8 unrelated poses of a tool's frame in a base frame.
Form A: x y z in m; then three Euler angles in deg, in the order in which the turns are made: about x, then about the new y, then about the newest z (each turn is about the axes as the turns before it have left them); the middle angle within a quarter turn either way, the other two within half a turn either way.
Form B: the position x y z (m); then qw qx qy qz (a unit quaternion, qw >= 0). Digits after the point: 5 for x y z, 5 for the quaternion.
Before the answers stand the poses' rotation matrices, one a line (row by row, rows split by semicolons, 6 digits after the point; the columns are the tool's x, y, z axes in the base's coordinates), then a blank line. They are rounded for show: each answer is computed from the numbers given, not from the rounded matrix.
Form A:
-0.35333, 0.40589, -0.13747, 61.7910, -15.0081, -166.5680
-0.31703, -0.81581, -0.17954, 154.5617, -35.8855, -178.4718
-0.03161, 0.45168, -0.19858, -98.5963, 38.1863, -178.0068
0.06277, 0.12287, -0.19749, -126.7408, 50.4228, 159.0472
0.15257, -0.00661, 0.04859, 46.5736, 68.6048, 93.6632
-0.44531, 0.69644, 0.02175, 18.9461, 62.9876, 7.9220
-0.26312, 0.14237, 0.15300, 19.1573, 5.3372, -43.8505
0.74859, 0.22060, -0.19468, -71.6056, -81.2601, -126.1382
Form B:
-0.939469 0.224368 -0.258956; 0.112156 -0.512768 -0.851170; -0.323759 -0.828691 0.456565
-0.809902 0.021607 -0.586167; 0.275775 0.896012 -0.348008; 0.517694 -0.443503 -0.731641
-0.785529 0.027338 0.618220; 0.616104 0.128120 0.777175; -0.057960 0.991382 -0.117485
-0.594988 -0.227832 0.770767; 0.362898 0.779513 0.510554; -0.717143 0.583483 -0.381121
-0.023307 -0.364053 0.931086; 0.642814 -0.718748 -0.264938; 0.765668 0.592340 0.250771
0.449849 -0.062598 0.890908; 0.416856 0.896931 -0.147464; -0.789852 0.437717 0.429578
0.718023 0.689776 0.093017; -0.632401 0.702360 -0.326740; -0.290709 0.175783 0.940526
-0.089610 0.122714 -0.988388; -0.807948 0.571341 0.144186; 0.582401 0.811487 0.047949

-0.35333, 0.40589, -0.13747, 0.03290, 0.17083, 0.49248, -0.85276
-0.31703, -0.81581, -0.17954, 0.29769, -0.08020, -0.92703, 0.21345
-0.03161, 0.45168, -0.19858, 0.23723, 0.22574, 0.71259, 0.62047
0.06277, 0.12287, -0.19749, 0.44816, 0.04068, 0.83000, 0.32953
0.15257, -0.00661, 0.04859, 0.35662, 0.60097, 0.11596, 0.70584
-0.44531, 0.69644, 0.02175, 0.83312, 0.17560, 0.50436, 0.14387
-0.26312, 0.14237, 0.15300, 0.91664, 0.13706, 0.10466, -0.36060
0.74859, 0.22060, -0.19468, 0.61840, 0.26977, -0.63502, -0.37624

